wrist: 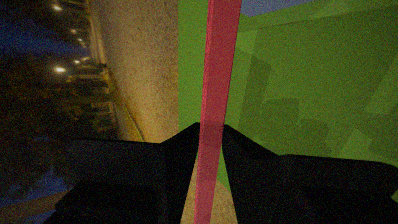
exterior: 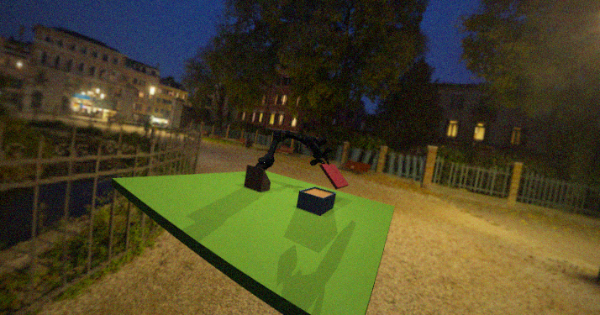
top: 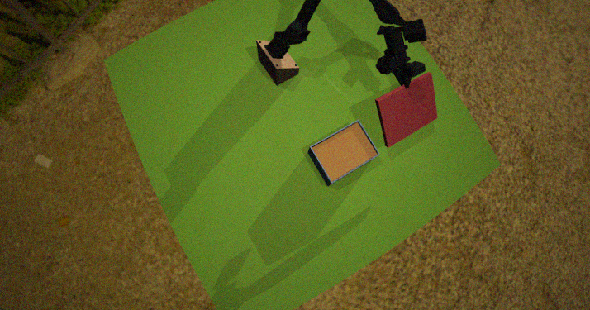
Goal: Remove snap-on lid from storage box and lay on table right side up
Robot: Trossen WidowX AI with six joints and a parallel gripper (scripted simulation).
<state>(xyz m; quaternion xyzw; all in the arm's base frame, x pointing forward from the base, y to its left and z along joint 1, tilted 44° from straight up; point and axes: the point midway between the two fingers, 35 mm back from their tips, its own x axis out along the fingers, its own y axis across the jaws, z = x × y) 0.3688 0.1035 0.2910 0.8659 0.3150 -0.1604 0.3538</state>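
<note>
Right now the red lid is 70 mm ahead of my gripper tip, 10 mm to the right of it and 50 mm below it. Also, from my gripper tip: storage box 50 mm ahead, 260 mm to the right, 180 mm below.
</note>
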